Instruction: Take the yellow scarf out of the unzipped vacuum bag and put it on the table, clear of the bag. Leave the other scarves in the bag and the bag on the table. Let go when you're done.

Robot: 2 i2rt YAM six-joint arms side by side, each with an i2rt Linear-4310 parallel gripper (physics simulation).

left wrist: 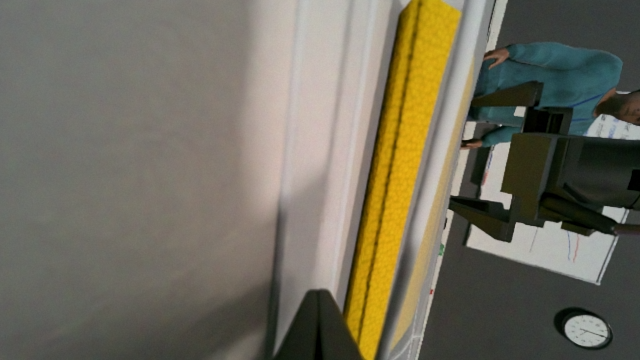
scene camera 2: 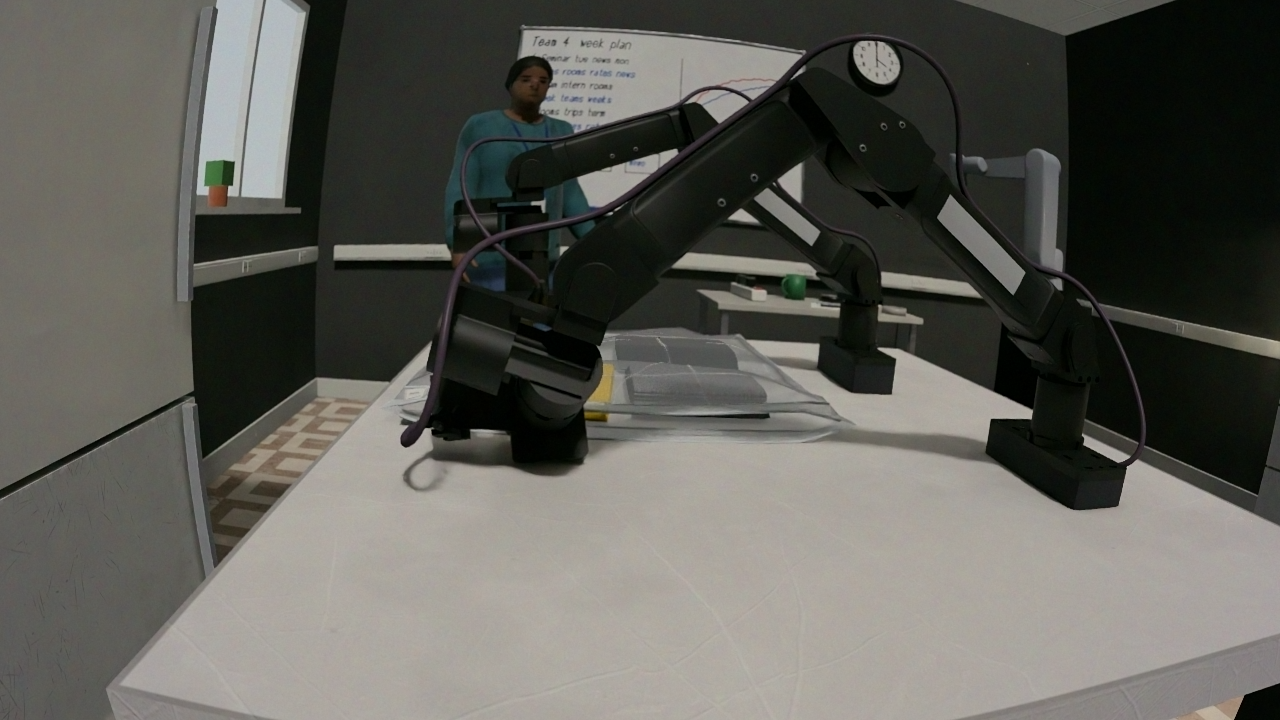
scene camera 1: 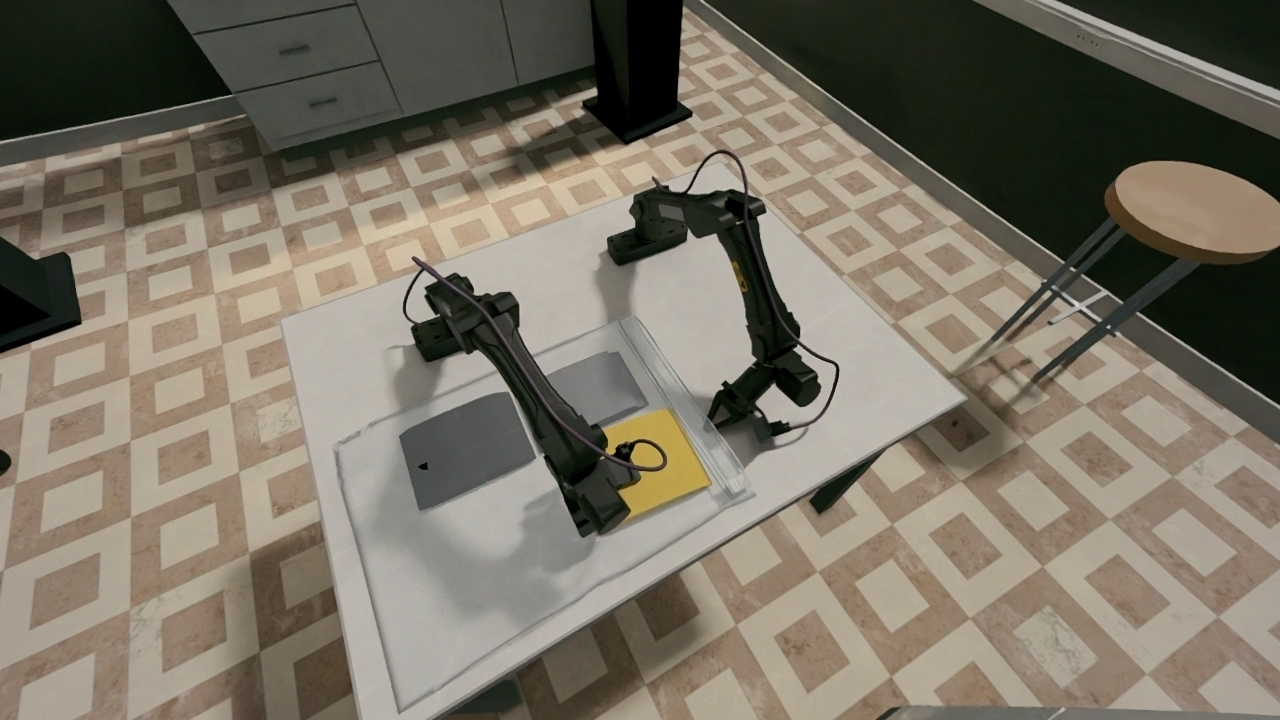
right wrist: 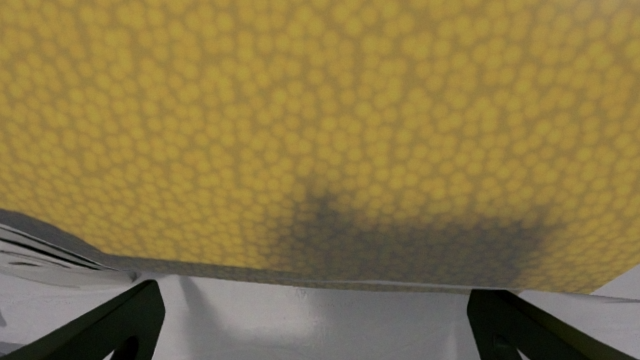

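The yellow scarf (scene camera 1: 666, 456) (scene camera 2: 607, 386) (left wrist: 395, 160) (right wrist: 320, 125) lies flat and folded inside the clear bag (scene camera 1: 359, 573) (scene camera 2: 810, 413), near its open mouth. A dark grey scarf (scene camera 1: 465, 452) and a lighter grey scarf (scene camera 1: 599, 385) lie deeper in and beside it. My left gripper (scene camera 1: 713, 419) (left wrist: 318, 304) is shut and empty, low at the bag's mouth, in front of the yellow scarf's edge. My right gripper (left wrist: 434, 151) (right wrist: 316, 295) is open and empty, above the bag by the yellow scarf's inner edge; its arm hides its fingers in scene camera 1.
The bag lies along the front edge of the white table (scene camera 1: 859, 376) (scene camera 2: 716, 573). My right arm (scene camera 1: 537, 394) reaches over the bag, and my left arm (scene camera 1: 760, 295) bends down beside its mouth. A person (scene camera 2: 514, 134) stands beyond the table. A stool (scene camera 1: 1194, 210) stands away from it.
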